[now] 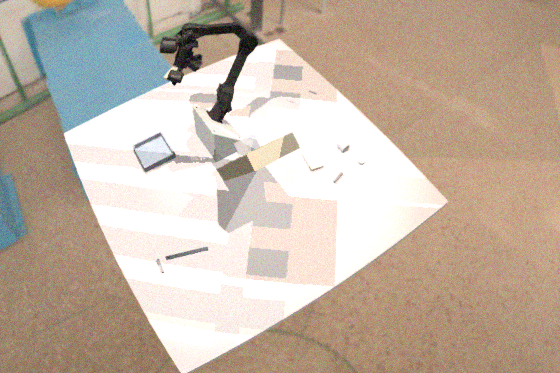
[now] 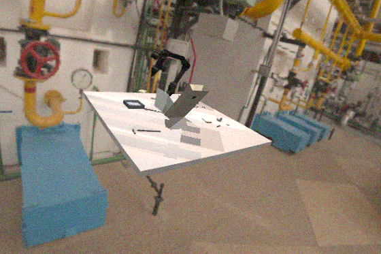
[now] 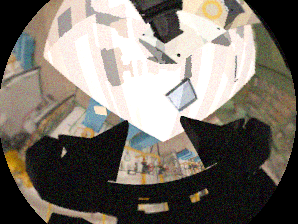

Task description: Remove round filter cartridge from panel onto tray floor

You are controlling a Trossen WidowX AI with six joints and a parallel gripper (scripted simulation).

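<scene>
Right now the round filter cartridge is 510 mm ahead of my gripper tip and 120 mm to the left of it. Also, from my gripper tip: dark-framed tray: 110 mm ahead, 190 mm to the right, 260 mm below.
</scene>
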